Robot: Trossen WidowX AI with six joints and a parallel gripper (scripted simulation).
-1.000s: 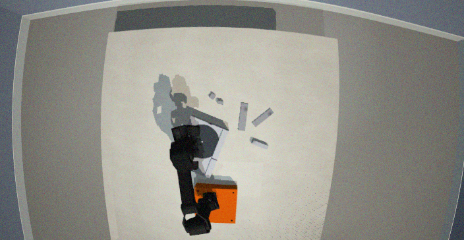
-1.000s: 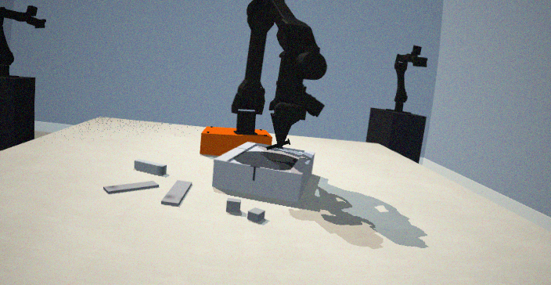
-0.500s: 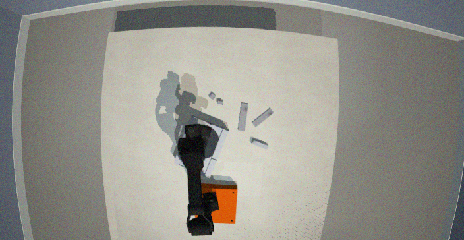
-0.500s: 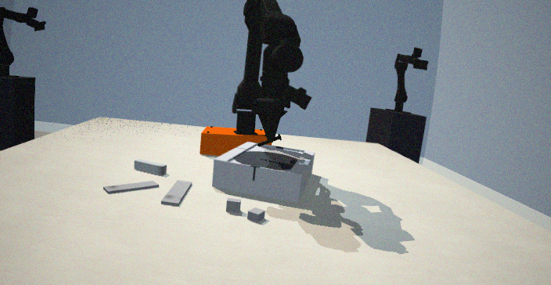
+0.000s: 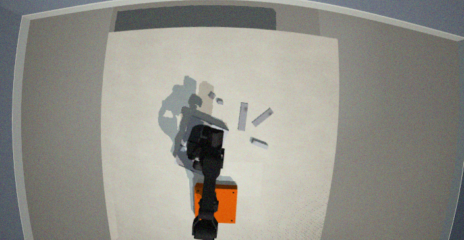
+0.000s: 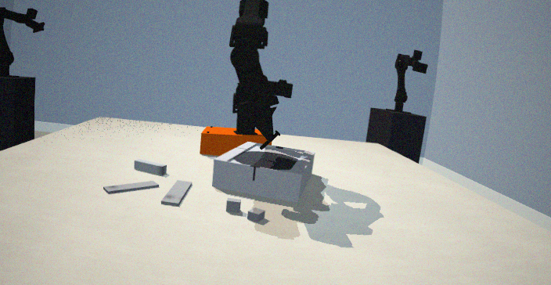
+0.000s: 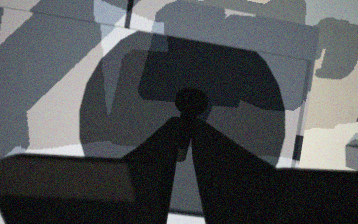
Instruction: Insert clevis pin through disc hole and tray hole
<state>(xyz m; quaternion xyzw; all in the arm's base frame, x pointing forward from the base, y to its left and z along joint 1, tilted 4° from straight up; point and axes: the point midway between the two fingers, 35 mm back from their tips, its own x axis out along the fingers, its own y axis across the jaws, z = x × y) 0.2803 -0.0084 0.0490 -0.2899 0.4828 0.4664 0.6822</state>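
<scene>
Now: gripper tip right at the clevis pin. The rest, counted from my gripper tip: dark aluminium disc: 4 cm below; then grey block: 5 cm behind, 27 cm to the right, 9 cm below; then steel tray: 2 cm behind, 1 cm to the left, 6 cm below.
</scene>
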